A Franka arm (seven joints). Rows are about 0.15 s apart.
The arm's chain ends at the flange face. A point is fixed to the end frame.
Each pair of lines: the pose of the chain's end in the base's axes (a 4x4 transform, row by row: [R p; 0 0 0 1], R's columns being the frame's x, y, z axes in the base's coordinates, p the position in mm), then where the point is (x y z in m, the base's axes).
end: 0.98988 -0.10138 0.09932 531.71; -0.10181 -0.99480 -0.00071 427.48; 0.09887 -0.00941 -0.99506 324.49; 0 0 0 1
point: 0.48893 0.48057 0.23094
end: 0.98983 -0.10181 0.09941 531.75; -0.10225 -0.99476 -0.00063 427.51; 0.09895 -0.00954 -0.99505 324.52; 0 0 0 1
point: 0.48900 0.48063 0.23097
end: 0.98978 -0.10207 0.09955 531.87; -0.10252 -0.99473 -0.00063 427.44; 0.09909 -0.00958 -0.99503 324.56; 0 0 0 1
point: 0.48915 0.48058 0.23101
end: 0.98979 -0.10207 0.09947 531.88; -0.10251 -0.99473 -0.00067 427.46; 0.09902 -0.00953 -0.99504 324.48; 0 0 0 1
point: 0.48915 0.48059 0.23093
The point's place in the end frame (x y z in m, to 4 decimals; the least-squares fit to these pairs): -0.0570 -0.0476 0.0888
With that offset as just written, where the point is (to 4 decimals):
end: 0.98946 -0.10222 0.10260 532.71; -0.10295 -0.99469 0.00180 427.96; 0.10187 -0.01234 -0.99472 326.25; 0 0 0 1
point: 0.4903 0.4813 0.2327
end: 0.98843 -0.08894 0.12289 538.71; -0.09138 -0.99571 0.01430 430.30; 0.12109 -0.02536 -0.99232 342.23; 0 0 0 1
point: 0.4975 0.4842 0.2484
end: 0.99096 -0.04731 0.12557 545.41; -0.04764 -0.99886 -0.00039 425.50; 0.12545 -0.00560 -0.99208 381.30; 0 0 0 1
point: 0.5023 0.4757 0.2863
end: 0.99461 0.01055 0.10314 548.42; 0.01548 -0.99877 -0.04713 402.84; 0.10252 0.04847 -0.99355 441.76; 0 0 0 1
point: 0.5004 0.4453 0.3454
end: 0.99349 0.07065 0.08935 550.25; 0.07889 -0.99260 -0.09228 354.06; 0.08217 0.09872 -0.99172 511.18; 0 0 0 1
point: 0.4982 0.3886 0.4137
